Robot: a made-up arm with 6 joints.
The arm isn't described. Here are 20 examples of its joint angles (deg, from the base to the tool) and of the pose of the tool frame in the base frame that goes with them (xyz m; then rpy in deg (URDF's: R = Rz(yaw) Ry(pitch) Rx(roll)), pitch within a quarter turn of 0, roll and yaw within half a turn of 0).
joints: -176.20 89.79 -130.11 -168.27 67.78 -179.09
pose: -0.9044 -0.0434 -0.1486 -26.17 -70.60 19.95
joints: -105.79 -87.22 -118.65 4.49 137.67 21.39
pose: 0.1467 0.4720 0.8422 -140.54 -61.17 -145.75
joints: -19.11 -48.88 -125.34 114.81 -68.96 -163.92
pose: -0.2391 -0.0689 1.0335 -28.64 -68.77 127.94
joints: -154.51 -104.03 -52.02 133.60 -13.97 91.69
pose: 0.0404 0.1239 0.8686 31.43 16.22 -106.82
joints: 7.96 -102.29 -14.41 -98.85 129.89 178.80
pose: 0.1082 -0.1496 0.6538 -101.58 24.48 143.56
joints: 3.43 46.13 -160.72 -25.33 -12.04 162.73
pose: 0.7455 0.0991 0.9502 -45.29 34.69 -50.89
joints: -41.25 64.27 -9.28 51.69 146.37 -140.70
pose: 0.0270 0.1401 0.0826 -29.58 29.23 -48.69
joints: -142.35 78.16 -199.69 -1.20 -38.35 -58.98
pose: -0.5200 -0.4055 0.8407 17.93 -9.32 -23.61
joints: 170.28 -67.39 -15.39 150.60 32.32 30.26
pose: -0.4304 0.0820 0.4881 -3.01 69.12 -176.63
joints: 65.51 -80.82 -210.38 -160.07 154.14 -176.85
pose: -0.2174 -0.5995 -0.0062 102.10 -74.26 135.29
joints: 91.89 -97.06 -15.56 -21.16 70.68 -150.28
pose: 0.0226 0.2879 0.6087 177.35 46.70 -119.64
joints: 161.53 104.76 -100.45 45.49 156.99 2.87
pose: -0.2926 -0.0111 -0.2955 4.30 19.77 -59.72
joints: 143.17 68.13 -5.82 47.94 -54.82 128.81
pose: 0.1082 0.0720 -0.0916 -149.59 -29.24 -19.91
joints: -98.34 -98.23 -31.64 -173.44 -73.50 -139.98
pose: 0.0082 -0.0653 0.5868 -132.38 -35.46 -152.91
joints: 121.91 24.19 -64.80 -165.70 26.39 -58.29
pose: -0.3780 0.5914 0.0874 -120.33 37.67 5.36
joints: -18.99 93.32 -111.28 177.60 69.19 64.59
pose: 0.6765 -0.2290 -0.3602 93.19 26.12 74.66
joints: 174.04 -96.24 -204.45 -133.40 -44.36 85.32
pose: 0.7746 -0.2005 0.0292 -86.67 34.00 -124.66
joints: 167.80 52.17 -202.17 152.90 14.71 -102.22
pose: -0.5531 0.1502 1.0652 -9.41 -15.50 41.52
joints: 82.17 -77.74 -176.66 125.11 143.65 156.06
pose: -0.2410 -0.7968 0.3460 -132.07 -35.58 55.20
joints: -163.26 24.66 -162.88 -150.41 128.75 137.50
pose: -0.3502 -0.0201 1.1282 -90.97 28.29 -51.07
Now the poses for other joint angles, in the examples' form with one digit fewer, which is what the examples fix.
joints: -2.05 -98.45 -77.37 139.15 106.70 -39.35
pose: -0.509 0.119 0.916 112.0 -51.4 -149.7
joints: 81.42 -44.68 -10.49 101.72 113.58 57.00
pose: -0.098 0.399 0.358 -8.2 67.3 176.5
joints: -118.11 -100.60 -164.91 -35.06 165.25 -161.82
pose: 0.288 0.699 0.316 80.6 36.2 -42.2
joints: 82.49 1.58 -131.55 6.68 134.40 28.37
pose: 0.045 0.488 0.906 -177.5 6.1 58.7
